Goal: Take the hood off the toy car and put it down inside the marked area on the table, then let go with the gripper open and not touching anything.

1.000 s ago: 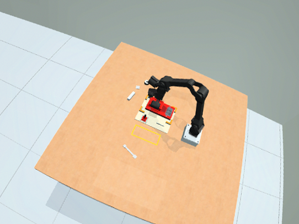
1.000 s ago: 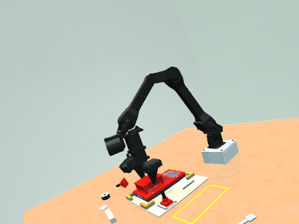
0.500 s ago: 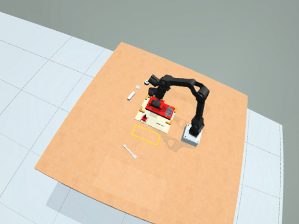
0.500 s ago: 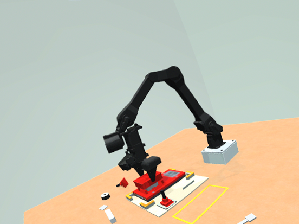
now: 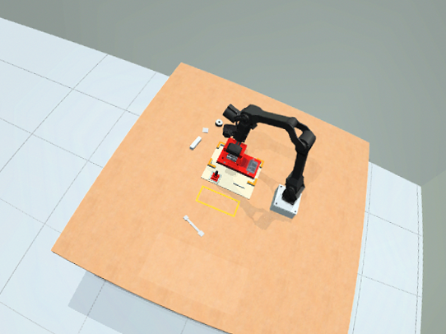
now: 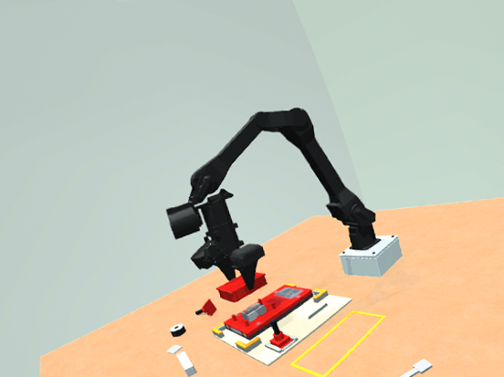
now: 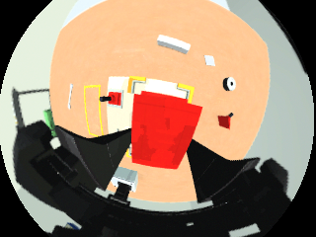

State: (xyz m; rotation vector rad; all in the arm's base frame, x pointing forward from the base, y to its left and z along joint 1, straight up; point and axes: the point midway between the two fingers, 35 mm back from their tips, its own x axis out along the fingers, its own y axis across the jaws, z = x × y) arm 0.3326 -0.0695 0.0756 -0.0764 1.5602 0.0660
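Right now the cream base plate is 90 mm below my gripper tip, 30 mm to the left of it and 30 mm behind it. From my gripper tip the other things lie so: black wheel 170 mm to the right, 150 mm ahead, 90 mm below; then white square 190 mm ahead, 100 mm below, 90 mm to the right; then red hood 10 mm above.
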